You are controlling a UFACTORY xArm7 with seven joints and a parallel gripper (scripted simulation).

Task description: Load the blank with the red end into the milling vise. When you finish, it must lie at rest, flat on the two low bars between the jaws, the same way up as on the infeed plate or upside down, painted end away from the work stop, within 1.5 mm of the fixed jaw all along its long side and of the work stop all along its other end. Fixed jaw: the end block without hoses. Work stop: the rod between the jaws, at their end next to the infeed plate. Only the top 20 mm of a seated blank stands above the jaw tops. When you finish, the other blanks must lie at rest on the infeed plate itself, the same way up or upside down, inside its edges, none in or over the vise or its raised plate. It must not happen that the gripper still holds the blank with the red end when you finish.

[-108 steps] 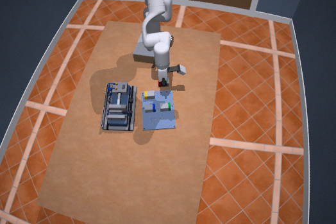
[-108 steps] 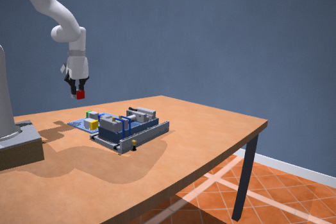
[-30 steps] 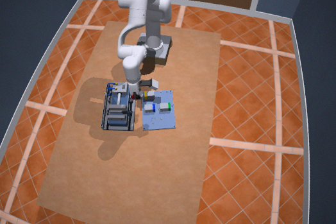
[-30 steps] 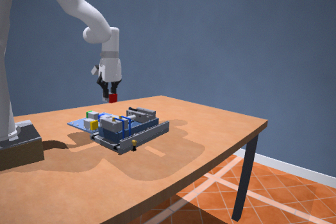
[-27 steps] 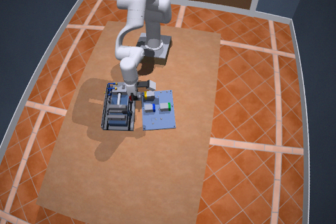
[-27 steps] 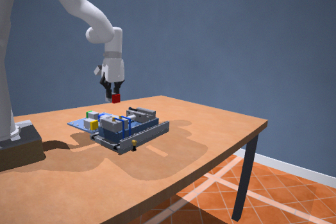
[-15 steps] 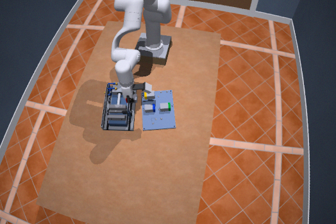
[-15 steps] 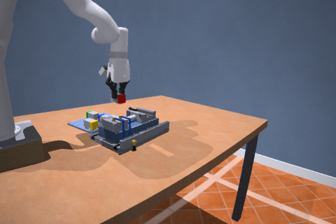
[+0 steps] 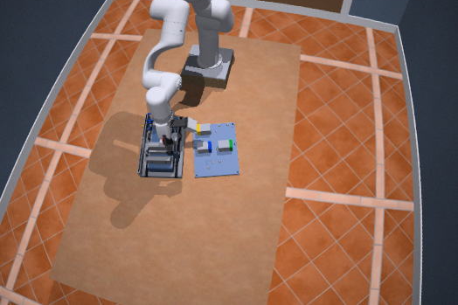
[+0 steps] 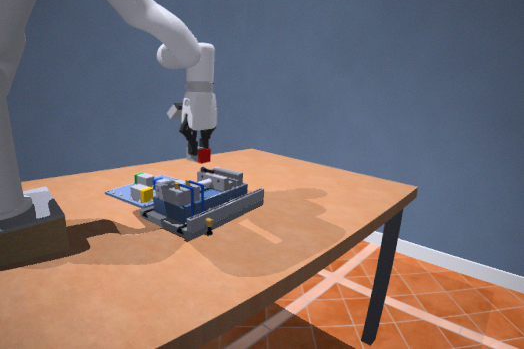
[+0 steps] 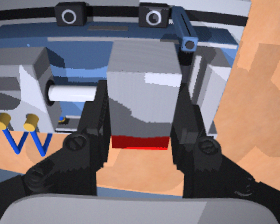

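Right now my hand is 9 cm above the grey end block, 5 cm to the left of it and 2 cm short of it. The rest, counted from my hand: red-ended blank: 2 cm below; then hosed block: 11 cm behind, 9 cm to the right, 9 cm below; then work stop rod: 8 cm below, 4 cm ahead.
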